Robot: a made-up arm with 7 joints. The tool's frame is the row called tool. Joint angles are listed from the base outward.
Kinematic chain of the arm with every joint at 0, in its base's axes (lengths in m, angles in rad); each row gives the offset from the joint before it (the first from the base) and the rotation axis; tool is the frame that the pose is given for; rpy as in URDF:
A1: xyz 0 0.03 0.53 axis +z
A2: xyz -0.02 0 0.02 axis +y
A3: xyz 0 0.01 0.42 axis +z
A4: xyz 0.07 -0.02 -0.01 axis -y
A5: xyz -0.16 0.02 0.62 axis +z
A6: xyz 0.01 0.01 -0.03 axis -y
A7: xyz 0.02 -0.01 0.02 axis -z
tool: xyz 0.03 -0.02 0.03 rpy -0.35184 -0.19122 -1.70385
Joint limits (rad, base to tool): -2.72..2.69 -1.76..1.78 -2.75..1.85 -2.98..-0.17 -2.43..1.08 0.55..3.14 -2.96..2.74
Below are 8 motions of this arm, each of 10 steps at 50 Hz.
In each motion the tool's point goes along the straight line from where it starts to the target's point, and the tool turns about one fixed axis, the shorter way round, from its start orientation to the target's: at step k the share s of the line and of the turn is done. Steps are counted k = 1, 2, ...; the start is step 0. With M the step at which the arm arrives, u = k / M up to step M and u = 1 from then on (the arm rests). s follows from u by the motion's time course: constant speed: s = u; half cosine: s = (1 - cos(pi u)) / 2; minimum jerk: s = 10 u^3 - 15 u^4 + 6 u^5.
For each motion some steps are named. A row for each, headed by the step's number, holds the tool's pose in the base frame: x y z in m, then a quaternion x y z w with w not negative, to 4 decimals.
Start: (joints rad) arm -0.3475 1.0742 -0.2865 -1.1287 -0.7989 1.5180 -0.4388
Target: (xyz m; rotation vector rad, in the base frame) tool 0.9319 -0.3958 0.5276 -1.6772 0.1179 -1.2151
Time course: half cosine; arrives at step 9
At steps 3, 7, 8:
3: 0.9053 -0.4241 0.4835 -0.7060 0.1199 -0.5088 0.4779
7: 0.9278 -0.4002 0.5207 -0.6979 0.0600 -0.5052 0.5040
8: 0.9308 -0.3969 0.5258 -0.6966 0.0518 -0.5046 0.5074

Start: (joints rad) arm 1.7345 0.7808 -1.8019 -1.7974 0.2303 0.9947 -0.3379
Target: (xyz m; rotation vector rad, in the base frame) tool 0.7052 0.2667 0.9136 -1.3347 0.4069 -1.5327
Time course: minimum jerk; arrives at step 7
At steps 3, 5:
3: 0.6937 0.2815 0.9515 -0.5379 0.1509 -0.6388 0.5290
5: 0.7026 0.2701 0.9223 -0.5505 0.1648 -0.6370 0.5139

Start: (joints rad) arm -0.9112 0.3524 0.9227 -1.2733 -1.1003 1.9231 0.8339
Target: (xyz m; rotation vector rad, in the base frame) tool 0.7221 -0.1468 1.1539 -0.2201 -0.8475 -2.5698
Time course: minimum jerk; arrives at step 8
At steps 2, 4, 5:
2: 0.7271 -0.1190 1.1736 -0.0676 -0.3076 -0.9165 0.2468
4: 0.7249 -0.1313 1.1649 -0.0728 -0.3065 -0.9204 0.2313
5: 0.7236 -0.1383 1.1600 -0.0757 -0.3059 -0.9226 0.2225

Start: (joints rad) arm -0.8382 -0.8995 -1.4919 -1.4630 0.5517 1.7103 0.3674
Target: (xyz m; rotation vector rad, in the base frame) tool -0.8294 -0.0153 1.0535 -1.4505 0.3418 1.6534
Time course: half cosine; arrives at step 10
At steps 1, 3, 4, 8, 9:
1: -0.8484 -0.0161 0.9654 -0.6540 0.0650 0.6488 0.3835
3: -0.8448 -0.0159 0.9818 -0.6417 0.0786 0.6528 0.3948
4: -0.8421 -0.0158 0.9944 -0.6321 0.0891 0.6556 0.4034
8: -0.8313 -0.0154 1.0449 -0.5917 0.1307 0.6650 0.4366
9: -0.8299 -0.0153 1.0513 -0.5864 0.1359 0.6660 0.4406

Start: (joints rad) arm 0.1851 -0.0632 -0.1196 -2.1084 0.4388 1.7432 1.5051
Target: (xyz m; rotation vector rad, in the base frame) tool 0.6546 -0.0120 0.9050 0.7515 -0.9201 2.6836
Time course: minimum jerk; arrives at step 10
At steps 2, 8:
2: 0.6283 0.0288 0.8615 0.2405 -0.3643 0.8948 0.0940
8: 0.6530 -0.0095 0.9023 0.2538 -0.3151 0.9087 0.1027

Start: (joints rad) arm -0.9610 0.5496 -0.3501 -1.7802 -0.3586 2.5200 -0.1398
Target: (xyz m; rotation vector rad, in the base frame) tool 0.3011 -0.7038 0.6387 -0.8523 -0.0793 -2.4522
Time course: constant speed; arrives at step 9
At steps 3, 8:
3: 0.2848 -0.7323 0.6438 -0.3203 -0.0035 -0.9165 0.2397
8: 0.2984 -0.7085 0.6396 -0.3168 -0.0251 -0.9107 0.2640

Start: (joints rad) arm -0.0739 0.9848 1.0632 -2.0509 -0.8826 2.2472 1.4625
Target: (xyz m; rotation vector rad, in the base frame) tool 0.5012 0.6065 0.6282 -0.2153 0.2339 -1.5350
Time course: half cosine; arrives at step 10
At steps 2, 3, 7, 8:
2: 0.4778 0.5889 0.4834 -0.2510 0.1395 -0.7090 0.6440
3: 0.4807 0.5910 0.5011 -0.2325 0.1356 -0.7080 0.6530
7: 0.4959 0.6025 0.5952 -0.1325 0.1134 -0.6972 0.6954
8: 0.4987 0.6046 0.6129 -0.1134 0.1091 -0.6941 0.7024

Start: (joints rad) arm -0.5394 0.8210 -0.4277 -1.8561 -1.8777 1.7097 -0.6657
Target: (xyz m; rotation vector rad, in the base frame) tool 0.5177 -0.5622 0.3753 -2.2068 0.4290 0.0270
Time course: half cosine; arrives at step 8
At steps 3, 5, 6, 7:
3: 0.4922 -0.5529 0.3272 -0.8732 0.1909 0.0109 0.4483
5: 0.5063 -0.5580 0.3538 -0.8800 0.1805 0.0109 0.4393
6: 0.5123 -0.5602 0.3651 -0.8828 0.1761 0.0108 0.4354
7: 0.5163 -0.5617 0.3726 -0.8846 0.1731 0.0108 0.4329

